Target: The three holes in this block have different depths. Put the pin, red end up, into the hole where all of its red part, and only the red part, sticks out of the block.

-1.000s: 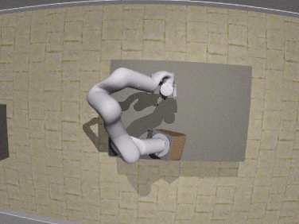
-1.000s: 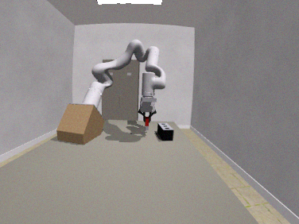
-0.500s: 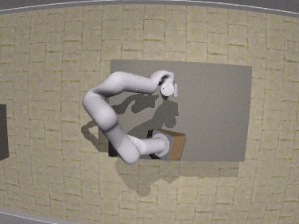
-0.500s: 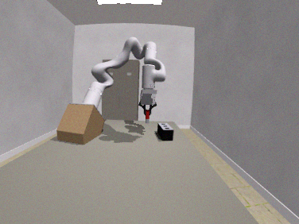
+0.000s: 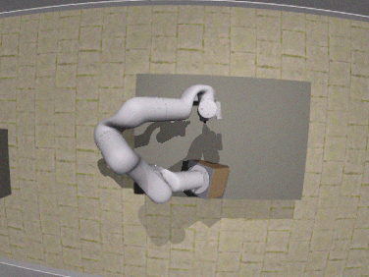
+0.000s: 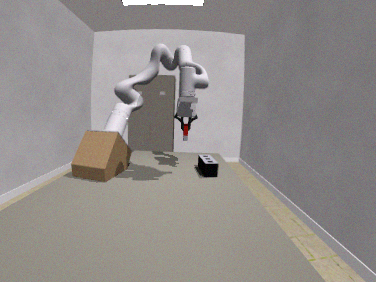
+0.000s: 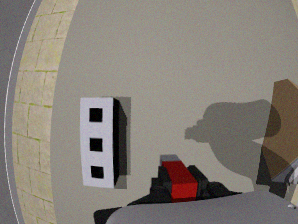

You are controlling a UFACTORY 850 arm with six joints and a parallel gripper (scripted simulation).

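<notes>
The pin lies 1 cm below my hand. Also, from my hand: block (21 cm below, 13 cm ahead, 3 cm to the left).
</notes>
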